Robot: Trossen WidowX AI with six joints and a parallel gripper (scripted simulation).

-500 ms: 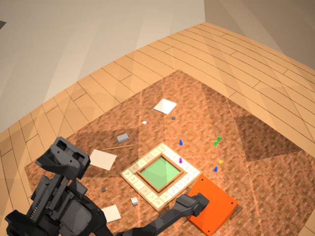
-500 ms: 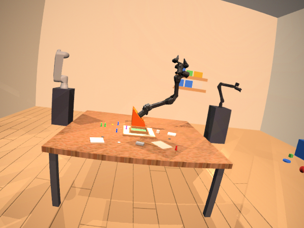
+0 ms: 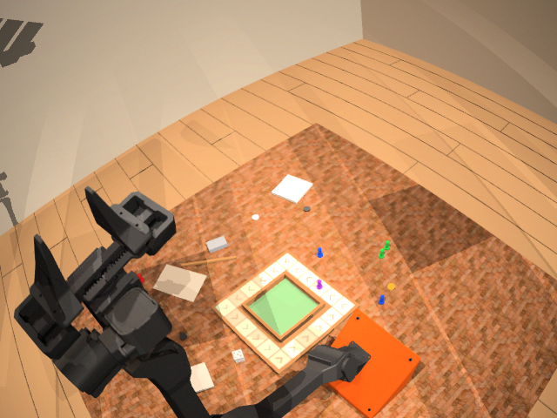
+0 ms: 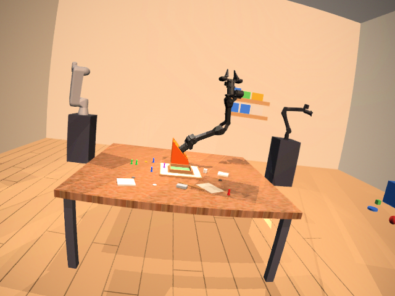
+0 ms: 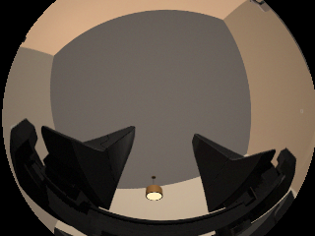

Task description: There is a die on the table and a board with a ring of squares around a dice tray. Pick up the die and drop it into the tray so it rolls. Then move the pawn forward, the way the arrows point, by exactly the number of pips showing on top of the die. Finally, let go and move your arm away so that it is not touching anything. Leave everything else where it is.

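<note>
Now: the white die 77 cm below my gripper tip, 20 cm ahead of it and 13 cm to the right of it. The rest, counted from my gripper tip: green dice tray: 77 cm below, 31 cm to the right, 24 cm ahead; purple pawn: 75 cm below, 42 cm to the right, 22 cm ahead; yellow disc: 78 cm below, 56 cm to the right, 8 cm ahead.
</note>
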